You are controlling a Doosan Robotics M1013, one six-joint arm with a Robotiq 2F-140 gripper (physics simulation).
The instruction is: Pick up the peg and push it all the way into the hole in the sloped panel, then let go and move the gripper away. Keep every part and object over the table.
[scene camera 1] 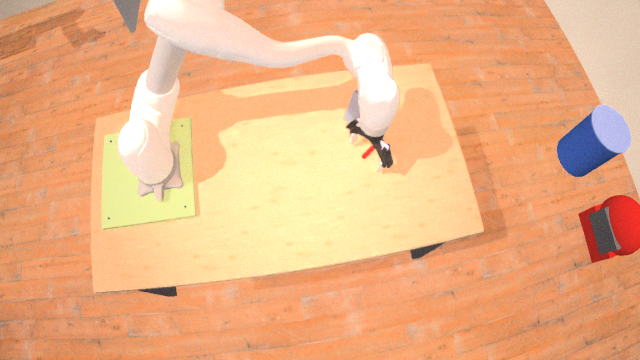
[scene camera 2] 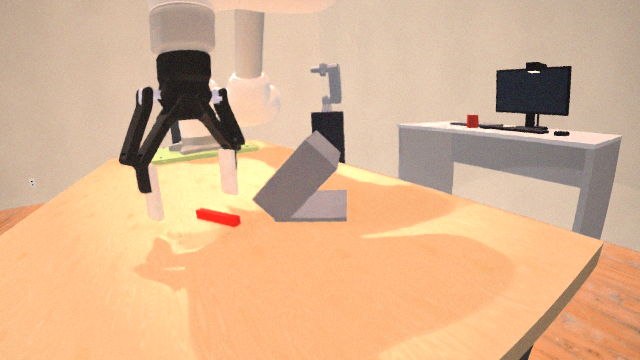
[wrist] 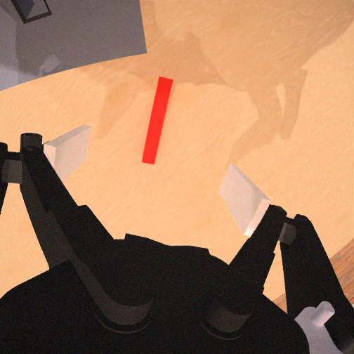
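Pixels of known places: gripper, between the fingertips: (scene camera 1: 367, 155) (scene camera 2: 196, 204); arm's base, origin of its link: (scene camera 1: 159, 169) (scene camera 2: 202, 149).
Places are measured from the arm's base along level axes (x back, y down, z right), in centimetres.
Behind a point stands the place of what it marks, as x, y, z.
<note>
The red peg (scene camera 1: 368, 152) {-74.9, 0.8, 10.1} (scene camera 2: 218, 217) {-77.2, 1.0, 9.0} (wrist: 157, 120) lies flat on the table. My gripper (scene camera 1: 366, 156) {-73.9, -0.5, 11.4} (scene camera 2: 192, 195) {-73.9, -0.5, 11.4} (wrist: 158, 160) is open and empty, above the table near the peg. In the wrist view the peg lies ahead of the fingertips, between their lines. The grey sloped panel (scene camera 1: 352, 106) {-72.8, -5.5, -5.6} (scene camera 2: 300, 177) {-83.7, -4.2, -1.0} (wrist: 90, 40) stands on its base beside the peg, partly hidden by the arm in scene camera 1. Part of its hole (wrist: 34, 8) shows at the top left of the wrist view. The hole does not show in the scene views.
The wooden table (scene camera 1: 280, 215) {-41.0, 2.0, 25.2} (scene camera 2: 350, 300) {-100.7, 1.9, 3.7} carries the green base plate (scene camera 1: 145, 218) {7.2, -0.1, 17.5} (scene camera 2: 250, 147) {-11.4, 0.5, -16.6} of the arm. A blue bin (scene camera 1: 582, 150) and a red object (scene camera 1: 622, 225) stand off the table. A desk (scene camera 2: 430, 160) with a monitor (scene camera 2: 532, 91) is behind the table.
</note>
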